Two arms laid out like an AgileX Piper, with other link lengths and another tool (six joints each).
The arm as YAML. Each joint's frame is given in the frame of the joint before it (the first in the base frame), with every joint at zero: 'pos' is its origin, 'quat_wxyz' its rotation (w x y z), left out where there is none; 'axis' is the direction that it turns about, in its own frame. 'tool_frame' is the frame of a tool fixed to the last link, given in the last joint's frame.
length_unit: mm
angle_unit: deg
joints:
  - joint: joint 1
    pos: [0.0, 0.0, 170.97]
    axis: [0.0, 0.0, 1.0]
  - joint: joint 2
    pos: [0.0, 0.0, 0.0]
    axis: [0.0, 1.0, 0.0]
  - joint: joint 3
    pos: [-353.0, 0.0, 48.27]
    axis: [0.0, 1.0, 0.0]
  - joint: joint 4
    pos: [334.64, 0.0, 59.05]
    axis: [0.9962, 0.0, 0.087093]
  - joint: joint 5
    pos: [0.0, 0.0, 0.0]
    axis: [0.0, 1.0, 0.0]
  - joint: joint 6
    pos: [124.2, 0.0, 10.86]
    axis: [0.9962, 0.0, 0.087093]
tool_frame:
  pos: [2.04, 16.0, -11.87]
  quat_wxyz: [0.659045, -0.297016, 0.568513, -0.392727]
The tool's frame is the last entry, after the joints.
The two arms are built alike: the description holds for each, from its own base.
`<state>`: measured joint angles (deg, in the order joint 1, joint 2, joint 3, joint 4, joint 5, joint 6); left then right.
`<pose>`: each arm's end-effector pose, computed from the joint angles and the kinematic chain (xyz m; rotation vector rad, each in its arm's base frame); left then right.
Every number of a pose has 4 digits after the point. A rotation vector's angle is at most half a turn.
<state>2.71 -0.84 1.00 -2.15 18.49 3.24 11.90 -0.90 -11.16 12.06 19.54 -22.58</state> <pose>0.0999 0.0195 0.2312 -0.8511 1.5637 -0.7637 0.0786 0.0392 0.3220 -1.0389 1.1614 -0.7799</pose>
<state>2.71 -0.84 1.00 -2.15 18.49 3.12 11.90 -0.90 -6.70 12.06 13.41 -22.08</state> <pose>0.0999 0.0195 0.2311 -0.8529 1.5628 -0.7651 0.0888 0.0388 0.3007 -1.0004 1.1605 -0.7941</pose>
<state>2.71 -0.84 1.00 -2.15 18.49 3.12 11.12 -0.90 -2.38 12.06 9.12 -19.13</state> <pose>0.0999 0.0195 0.2311 -0.8529 1.5628 -0.7651 0.0965 0.0378 0.2765 -0.9492 1.2055 -0.7770</pose>
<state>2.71 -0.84 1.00 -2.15 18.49 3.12 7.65 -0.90 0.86 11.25 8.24 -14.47</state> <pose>0.0999 0.0195 0.2311 -0.8529 1.5628 -0.7651 0.1018 0.0326 0.2534 -0.8893 1.3070 -0.7689</pose>
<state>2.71 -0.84 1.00 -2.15 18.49 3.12 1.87 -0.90 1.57 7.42 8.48 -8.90</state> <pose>0.0999 0.0195 0.2311 -0.8529 1.5628 -0.7651 0.1051 0.0215 0.2475 -0.8087 1.3923 -0.8275</pose>
